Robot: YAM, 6 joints.
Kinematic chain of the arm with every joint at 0, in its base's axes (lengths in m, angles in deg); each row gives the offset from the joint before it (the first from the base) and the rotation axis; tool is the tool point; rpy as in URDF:
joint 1: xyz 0 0 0.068 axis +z
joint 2: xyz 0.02 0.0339 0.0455 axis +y
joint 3: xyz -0.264 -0.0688 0 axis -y
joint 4: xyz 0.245 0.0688 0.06 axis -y
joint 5: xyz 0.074 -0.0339 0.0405 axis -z
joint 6: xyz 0.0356 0 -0.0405 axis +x
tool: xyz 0 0 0 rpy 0 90 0
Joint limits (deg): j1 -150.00..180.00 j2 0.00..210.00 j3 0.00..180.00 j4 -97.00..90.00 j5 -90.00..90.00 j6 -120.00..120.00
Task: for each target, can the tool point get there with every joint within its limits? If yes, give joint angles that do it. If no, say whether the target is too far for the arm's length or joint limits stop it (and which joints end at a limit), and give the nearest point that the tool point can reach.
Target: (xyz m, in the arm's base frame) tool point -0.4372 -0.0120 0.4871
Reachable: yes | joints 5.47 43.11 161.81 56.97 -56.63 -36.08
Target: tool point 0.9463 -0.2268 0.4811
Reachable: no: too far | nearest point 0.5873 -0.1408 0.3387 | short by 0.396 m
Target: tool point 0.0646 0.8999 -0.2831
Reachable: no: too far | nearest point 0.0423 0.5893 -0.1431 | short by 0.341 m
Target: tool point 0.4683 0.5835 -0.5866
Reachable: no: too far | nearest point 0.3052 0.3803 -0.2902 | short by 0.395 m
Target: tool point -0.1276 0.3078 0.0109
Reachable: yes | joints 117.81 129.64 44.39 38.76 59.79 7.85
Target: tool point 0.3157 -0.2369 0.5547
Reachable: yes | joints -31.87 114.66 143.22 -6.23 75.75 -63.24
